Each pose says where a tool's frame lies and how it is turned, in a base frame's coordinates. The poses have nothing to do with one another.
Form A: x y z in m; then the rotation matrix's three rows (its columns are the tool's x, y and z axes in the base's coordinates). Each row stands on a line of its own.
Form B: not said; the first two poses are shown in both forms.
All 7 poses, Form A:
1:
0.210 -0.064 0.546
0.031 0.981 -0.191
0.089 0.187 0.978
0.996 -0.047 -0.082
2:
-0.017 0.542 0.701
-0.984 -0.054 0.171
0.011 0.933 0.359
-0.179 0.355 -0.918
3:
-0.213 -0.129 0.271
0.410 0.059 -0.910
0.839 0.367 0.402
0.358 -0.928 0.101
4:
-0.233 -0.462 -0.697
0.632 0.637 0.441
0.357 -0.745 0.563
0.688 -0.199 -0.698
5:
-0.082 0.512 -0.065
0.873 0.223 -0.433
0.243 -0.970 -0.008
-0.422 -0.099 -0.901
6:
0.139 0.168 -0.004
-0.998 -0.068 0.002
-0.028 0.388 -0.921
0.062 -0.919 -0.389
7:
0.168 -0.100 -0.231
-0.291 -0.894 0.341
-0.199 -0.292 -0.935
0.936 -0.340 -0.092
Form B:
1:
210 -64 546
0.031 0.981 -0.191
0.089 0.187 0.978
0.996 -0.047 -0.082

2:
-17 542 701
-0.984 -0.054 0.171
0.011 0.933 0.359
-0.179 0.355 -0.918

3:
-213 -129 271
0.410 0.059 -0.910
0.839 0.367 0.402
0.358 -0.928 0.101

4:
-233 -462 -697
0.632 0.637 0.441
0.357 -0.745 0.563
0.688 -0.199 -0.698

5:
-82 512 -65
0.873 0.223 -0.433
0.243 -0.970 -0.008
-0.422 -0.099 -0.901

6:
139 168 -4
-0.998 -0.068 0.002
-0.028 0.388 -0.921
0.062 -0.919 -0.389

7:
168 -100 -231
-0.291 -0.894 0.341
-0.199 -0.292 -0.935
0.936 -0.340 -0.092

